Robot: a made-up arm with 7 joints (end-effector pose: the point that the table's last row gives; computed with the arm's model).
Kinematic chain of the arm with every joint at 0, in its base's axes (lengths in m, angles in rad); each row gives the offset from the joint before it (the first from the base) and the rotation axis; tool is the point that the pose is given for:
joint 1: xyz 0 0 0.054 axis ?
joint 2: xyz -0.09 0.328 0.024 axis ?
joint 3: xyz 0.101 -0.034 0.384 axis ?
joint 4: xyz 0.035 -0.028 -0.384 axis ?
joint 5: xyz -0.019 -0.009 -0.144 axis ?
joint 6: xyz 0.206 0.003 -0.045 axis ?
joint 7: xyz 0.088 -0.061 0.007 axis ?
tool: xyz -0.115 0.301 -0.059
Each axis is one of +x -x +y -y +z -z.
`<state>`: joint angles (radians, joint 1 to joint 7).
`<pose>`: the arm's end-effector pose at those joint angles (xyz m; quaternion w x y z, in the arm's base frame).
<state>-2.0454 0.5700 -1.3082 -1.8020 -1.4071 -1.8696 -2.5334</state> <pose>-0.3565 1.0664 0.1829 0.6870 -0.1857 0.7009 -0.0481</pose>
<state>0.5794 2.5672 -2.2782 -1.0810 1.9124 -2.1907 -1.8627</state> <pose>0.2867 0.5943 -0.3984 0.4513 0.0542 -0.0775 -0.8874</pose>
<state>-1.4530 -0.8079 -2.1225 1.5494 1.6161 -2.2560 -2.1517</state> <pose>-0.3513 0.1256 0.6350 0.7364 0.2589 -0.5409 -0.3132</pose>
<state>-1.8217 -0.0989 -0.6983 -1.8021 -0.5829 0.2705 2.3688</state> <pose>-0.0715 0.7009 0.4287 0.2531 -0.3501 -0.8857 -0.1700</pose>
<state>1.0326 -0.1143 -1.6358 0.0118 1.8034 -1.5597 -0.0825</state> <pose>0.7329 0.1757 -0.1511 0.3125 -0.6712 -0.6244 0.2488</pose>
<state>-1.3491 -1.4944 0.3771 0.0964 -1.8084 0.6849 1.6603</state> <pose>0.0421 0.3010 -0.4573 0.4187 -0.8006 -0.1061 0.4153</pose>
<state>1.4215 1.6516 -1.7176 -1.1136 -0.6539 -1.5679 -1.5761</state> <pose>0.0402 1.1144 -0.3418 0.4495 -0.1371 -0.7766 -0.4196</pose>
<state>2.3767 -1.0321 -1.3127 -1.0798 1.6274 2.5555 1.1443</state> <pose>-0.1563 -0.2907 -0.3876 0.1894 -0.5114 -0.0783 0.8345</pose>
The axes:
joint 1: +y
joint 2: -x
joint 3: +y
joint 4: -x
joint 5: -y
joint 6: -z
joint 7: -x

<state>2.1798 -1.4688 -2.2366 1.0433 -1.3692 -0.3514 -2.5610</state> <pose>-0.4185 -0.5049 0.1955 0.2522 0.2660 -0.5981 -0.7127</pose>
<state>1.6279 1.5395 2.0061 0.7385 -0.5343 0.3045 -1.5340</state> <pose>0.1226 0.6013 0.5292 0.0475 -0.8803 0.3796 -0.2807</pose>
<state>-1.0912 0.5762 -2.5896 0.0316 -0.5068 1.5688 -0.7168</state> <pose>-0.9082 0.9108 0.4958 0.1095 -0.5018 0.7634 -0.3917</pose>
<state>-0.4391 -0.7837 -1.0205 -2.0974 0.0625 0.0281 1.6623</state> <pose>0.0671 0.3289 0.7627 0.6043 0.5241 -0.5998 0.0172</pose>
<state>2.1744 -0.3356 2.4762 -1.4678 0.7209 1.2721 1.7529</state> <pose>0.8200 0.4177 0.0571 0.9404 0.1420 -0.2197 -0.2175</pose>
